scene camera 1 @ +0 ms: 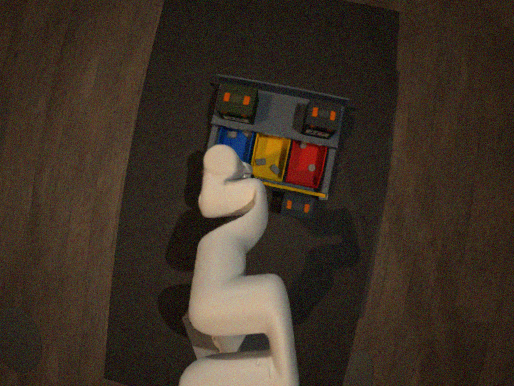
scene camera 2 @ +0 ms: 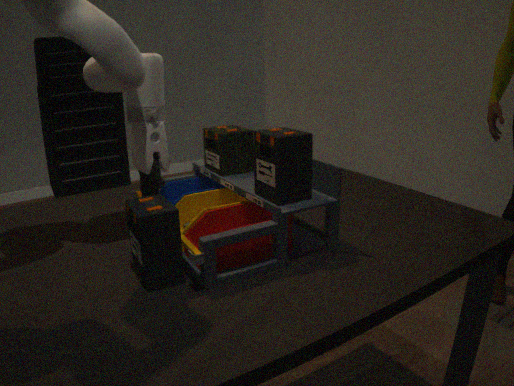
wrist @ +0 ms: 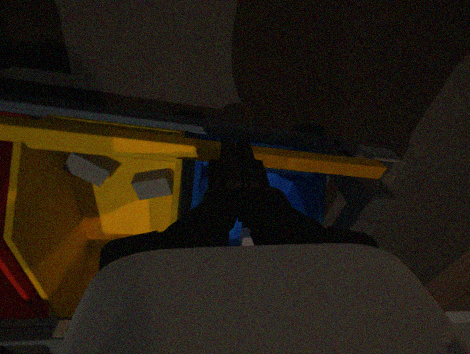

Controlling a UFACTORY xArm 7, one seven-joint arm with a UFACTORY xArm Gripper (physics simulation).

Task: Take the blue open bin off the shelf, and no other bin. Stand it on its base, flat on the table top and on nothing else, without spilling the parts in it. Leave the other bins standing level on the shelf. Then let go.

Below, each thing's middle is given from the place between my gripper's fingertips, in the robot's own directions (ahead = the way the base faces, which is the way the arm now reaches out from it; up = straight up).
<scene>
Right now my hand is 90 mm short of the blue bin (scene camera 2: 173, 191), 40 mm to the right of it and 20 mm above it. The rest, counted from my hand: red bin (scene camera 1: 297, 173) 110 mm ahead, 190 mm to the right, 20 mm below; then yellow bin (scene camera 2: 192, 207) 100 mm ahead, 80 mm to the right, 20 mm below.
</scene>
